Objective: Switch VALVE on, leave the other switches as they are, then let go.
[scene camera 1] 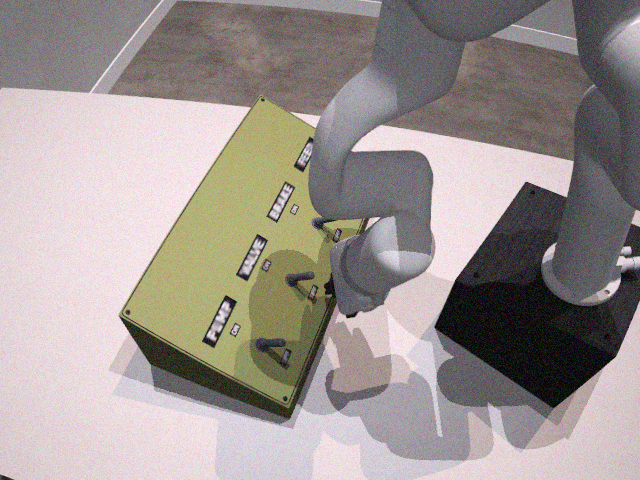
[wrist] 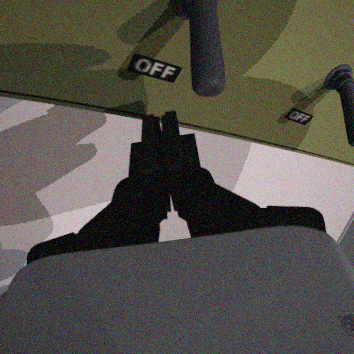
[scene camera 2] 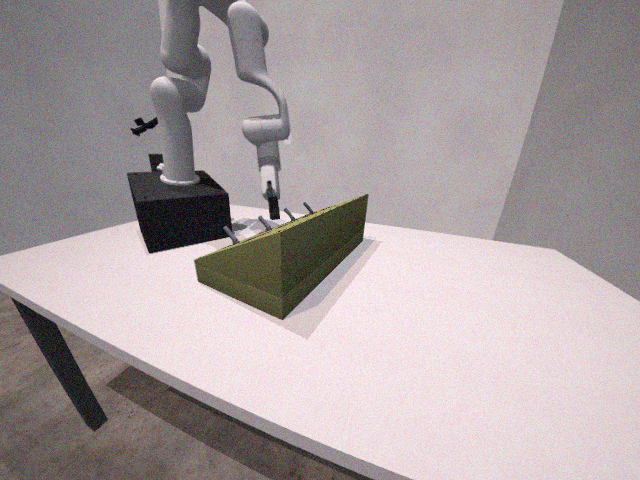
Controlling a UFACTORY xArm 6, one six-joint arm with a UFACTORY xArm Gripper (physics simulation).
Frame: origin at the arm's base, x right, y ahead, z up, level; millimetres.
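Seen in the pictures: gripper, fingertip midpoint: (scene camera 1: 333, 288) (wrist: 164, 135) (scene camera 2: 275, 219); arm's base at its link origin: (scene camera 1: 580, 272) (scene camera 2: 180, 179).
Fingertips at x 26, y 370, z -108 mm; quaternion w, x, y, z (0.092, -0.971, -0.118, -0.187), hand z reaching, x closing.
Note:
Offsets run from my fingertips to a thing's middle. "pt": to the spot under its first point. Level surfaces: height alone.
The VALVE switch lever {dx +5, dy +50, dz +25 mm} (scene camera 1: 299, 278) (scene camera 2: 290, 213) (wrist: 207, 55) is dark grey and leans to its OFF side, below the VALVE label {dx +30, dy +128, dz +36 mm} (scene camera 1: 251, 257). The PUMP lever {pt dx -113, dy +89, dz +29 mm} (scene camera 1: 270, 343) and BRAKE lever {dx +119, dy +13, dz +25 mm} (scene camera 1: 324, 222) (wrist: 346, 100) lean the same way. The FEED lever {pt dx +238, dy -17, dz +24 mm} (scene camera 2: 231, 235) is hidden behind the arm in scene camera 1. My gripper (scene camera 1: 329, 287) (scene camera 2: 274, 217) (wrist: 164, 135) is shut and empty. Its tips are at the panel's low edge, beside the VALVE switch's OFF plate {pt dx -1, dy +32, dz -12 mm} (wrist: 155, 68) and apart from the lever. In the wrist view the VALVE lever stands up and right of the tips.
The olive sloped switch panel {dx +89, dy +116, dz -24 mm} (scene camera 1: 191, 242) (scene camera 2: 320, 253) stands on the white table {dz -87 mm} (scene camera 1: 67, 206) (scene camera 2: 439, 335). The black robot base block (scene camera 1: 496, 330) (scene camera 2: 180, 222) stands on the panel's low side. The arm hangs over that side and hides part of the panel's FEED end.

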